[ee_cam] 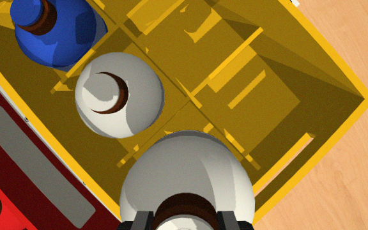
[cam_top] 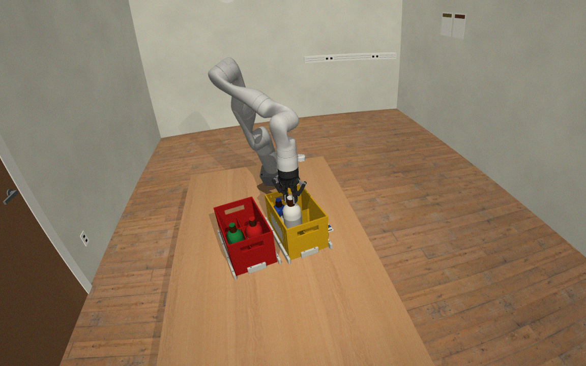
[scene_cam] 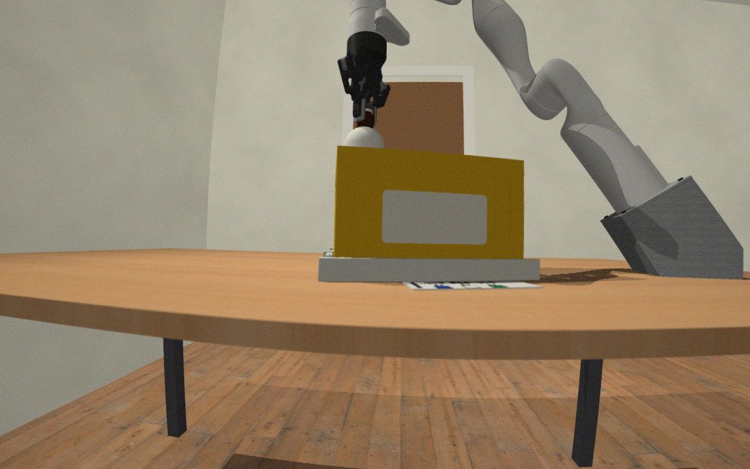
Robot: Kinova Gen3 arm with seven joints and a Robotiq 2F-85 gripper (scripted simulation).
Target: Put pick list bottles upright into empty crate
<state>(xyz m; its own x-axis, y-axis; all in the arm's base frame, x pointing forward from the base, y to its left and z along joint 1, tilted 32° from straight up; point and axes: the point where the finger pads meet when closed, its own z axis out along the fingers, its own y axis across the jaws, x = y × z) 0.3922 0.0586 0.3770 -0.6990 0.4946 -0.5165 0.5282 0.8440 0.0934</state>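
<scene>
The yellow crate lies 90 mm behind my hand, 40 mm to the left of it and 200 mm below it. The rest, counted from my hand: red bottle: 80 mm behind, 160 mm to the right, 190 mm below; then red crate: 80 mm behind, 200 mm to the right, 200 mm below; then blue bottle: 170 mm behind, 20 mm to the right, 190 mm below.
</scene>
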